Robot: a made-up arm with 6 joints.
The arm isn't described. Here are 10 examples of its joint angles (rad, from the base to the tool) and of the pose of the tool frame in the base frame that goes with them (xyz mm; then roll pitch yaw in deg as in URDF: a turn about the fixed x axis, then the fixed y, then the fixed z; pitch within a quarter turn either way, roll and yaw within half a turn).
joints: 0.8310 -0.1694 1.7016 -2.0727 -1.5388 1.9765
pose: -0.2 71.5 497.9 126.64 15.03 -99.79
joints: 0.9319 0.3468 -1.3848 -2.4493 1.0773 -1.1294
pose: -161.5 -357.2 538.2 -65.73 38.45 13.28
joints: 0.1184 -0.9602 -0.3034 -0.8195 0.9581 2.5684
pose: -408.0 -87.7 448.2 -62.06 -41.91 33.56
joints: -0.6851 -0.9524 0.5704 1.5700 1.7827 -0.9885
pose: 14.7 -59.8 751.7 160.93 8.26 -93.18
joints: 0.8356 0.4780 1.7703 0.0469 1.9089 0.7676
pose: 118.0 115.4 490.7 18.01 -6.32 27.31
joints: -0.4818 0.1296 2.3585 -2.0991 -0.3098 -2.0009
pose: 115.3 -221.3 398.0 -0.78 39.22 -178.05
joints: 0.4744 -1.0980 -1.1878 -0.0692 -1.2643 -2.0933
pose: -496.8 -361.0 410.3 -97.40 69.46 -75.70
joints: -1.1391 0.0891 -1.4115 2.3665 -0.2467 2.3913
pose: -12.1 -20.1 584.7 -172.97 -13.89 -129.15
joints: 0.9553 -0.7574 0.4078 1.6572 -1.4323 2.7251
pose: -319.6 -31.7 759.7 -95.30 15.28 -129.90
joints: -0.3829 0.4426 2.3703 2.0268 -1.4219 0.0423
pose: -83.0 -313.8 579.0 -92.49 -20.04 -170.26
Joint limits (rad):
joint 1: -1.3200..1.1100
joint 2: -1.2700..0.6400
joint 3: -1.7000..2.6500
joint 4: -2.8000..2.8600
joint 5: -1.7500..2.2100
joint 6: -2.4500..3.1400
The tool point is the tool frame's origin. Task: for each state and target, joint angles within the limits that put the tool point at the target. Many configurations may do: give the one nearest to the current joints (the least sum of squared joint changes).
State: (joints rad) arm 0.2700 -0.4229 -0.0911 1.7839 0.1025 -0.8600
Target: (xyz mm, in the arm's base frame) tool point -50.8 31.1 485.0
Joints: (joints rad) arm 0.1361 -0.2825 -0.0492 2.0878 0.0682 -0.7973
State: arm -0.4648 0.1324 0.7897 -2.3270 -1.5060 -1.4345
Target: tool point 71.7 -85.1 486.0
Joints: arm -0.5184 -0.7312 1.3873 -2.2845 -1.5892 -1.4910
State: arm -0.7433 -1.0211 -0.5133 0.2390 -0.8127 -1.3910
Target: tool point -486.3 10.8 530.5
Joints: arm -0.1804 -1.0216 -0.6337 0.1475 -0.9246 -1.5624
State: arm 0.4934 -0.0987 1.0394 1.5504 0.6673 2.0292
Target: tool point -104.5 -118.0 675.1
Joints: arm 0.4552 -0.4719 1.1829 1.4631 0.5669 2.1555
